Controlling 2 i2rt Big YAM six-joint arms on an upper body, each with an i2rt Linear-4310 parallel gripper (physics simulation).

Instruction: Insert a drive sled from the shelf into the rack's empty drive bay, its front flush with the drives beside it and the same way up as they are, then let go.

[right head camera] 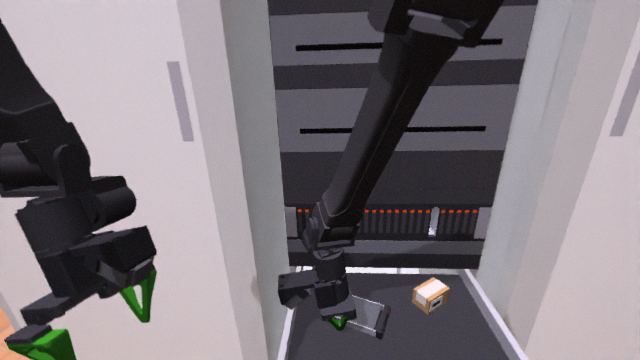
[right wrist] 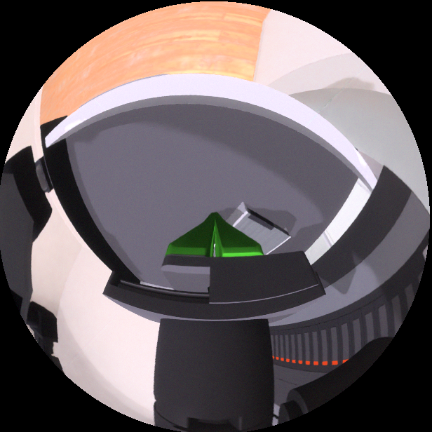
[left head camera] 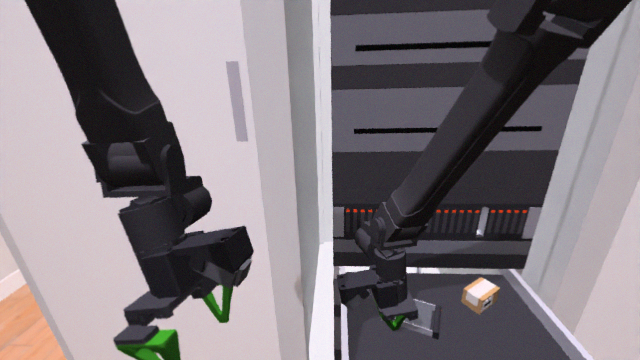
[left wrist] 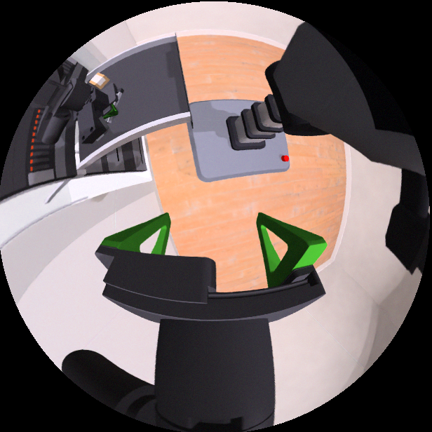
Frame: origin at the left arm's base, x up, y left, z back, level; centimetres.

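Seen in the pictures: left gripper, fingertip midpoint: (right head camera: pixel 115 348) (left head camera: pixel 203 348); right gripper, fingertip midpoint: (right head camera: pixel 340 329) (left head camera: pixel 394 329).
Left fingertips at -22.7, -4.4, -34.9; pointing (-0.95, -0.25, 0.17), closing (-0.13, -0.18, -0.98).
Pixels of each thing's middle, then the offset from my left fingertips to it, as dx, dy, dz. "pt": a spot on its surface instead. Level surfaces: height alone.
- drive sled, body centre: (right head camera: pixel 359 313) (left head camera: pixel 411 313) -17.6, -34.1, -23.3
- dark shelf, its level: dx -18.5
- bright upright strip, surface spot: (right head camera: pixel 433 221) (left head camera: pixel 479 221) pt -2.6, -53.0, -38.2
- small cardboard box, body centre: (right head camera: pixel 430 295) (left head camera: pixel 480 295) -16.4, -50.9, -28.0
A drive sled (left head camera: pixel 426 315) (right head camera: pixel 367 314) (right wrist: pixel 264 231) with a silver body and a dark front bar lies flat and turned on the dark shelf (left head camera: pixel 480 342) (right head camera: pixel 430 345) (left wrist: pixel 155 75) (right wrist: pixel 175 150). My right gripper (left head camera: pixel 395 326) (right head camera: pixel 339 326) (right wrist: pixel 214 217) is shut and empty, low over the shelf beside the sled's silver end. It covers part of the sled in the head views. My left gripper (left wrist: pixel 213 217) is open and empty, off to the left outside the rack. The row of drives (left head camera: pixel 457 222) (right head camera: pixel 400 222) (right wrist: pixel 320 345) has red lights; a bright upright strip (left head camera: pixel 482 221) (right head camera: pixel 433 221) breaks it.
A small cardboard box (left head camera: pixel 480 296) (right head camera: pixel 430 296) (left wrist: pixel 99 80) sits on the shelf, right of the sled in the head views. Pale raised rims edge the shelf. White panels flank the rack. A grey base (left wrist: pixel 215 162) with a red button stands on the wooden floor.
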